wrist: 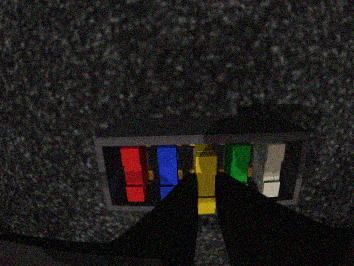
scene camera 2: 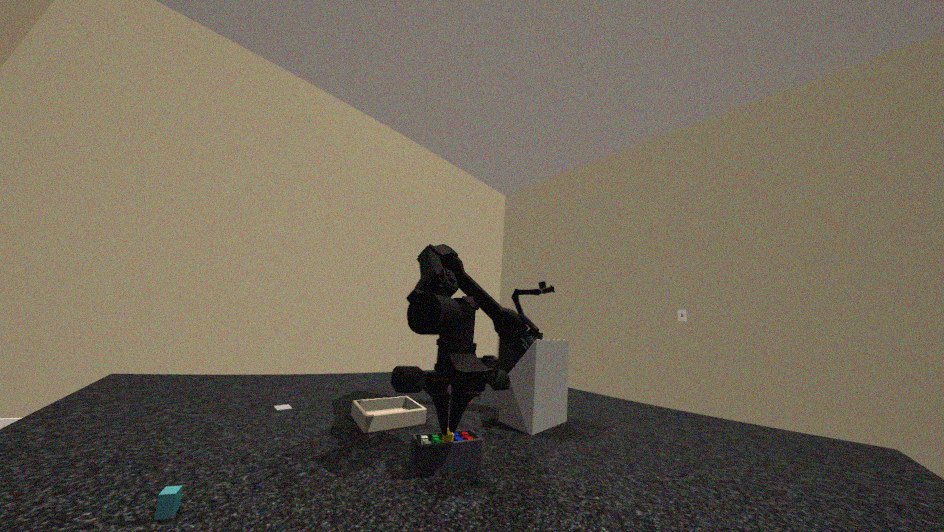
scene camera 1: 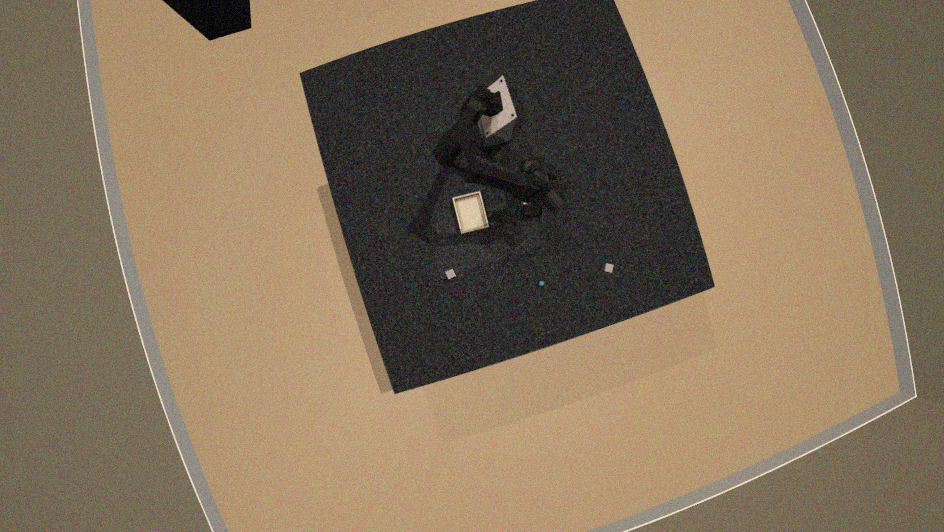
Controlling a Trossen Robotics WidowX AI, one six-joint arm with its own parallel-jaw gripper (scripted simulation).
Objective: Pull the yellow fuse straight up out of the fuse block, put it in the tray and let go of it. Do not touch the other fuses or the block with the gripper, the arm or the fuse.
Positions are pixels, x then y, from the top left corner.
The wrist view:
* my gripper: 205,181
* yellow fuse: 205,158
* blue fuse: 166,154
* green fuse: 237,156
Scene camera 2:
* my gripper: 447,434
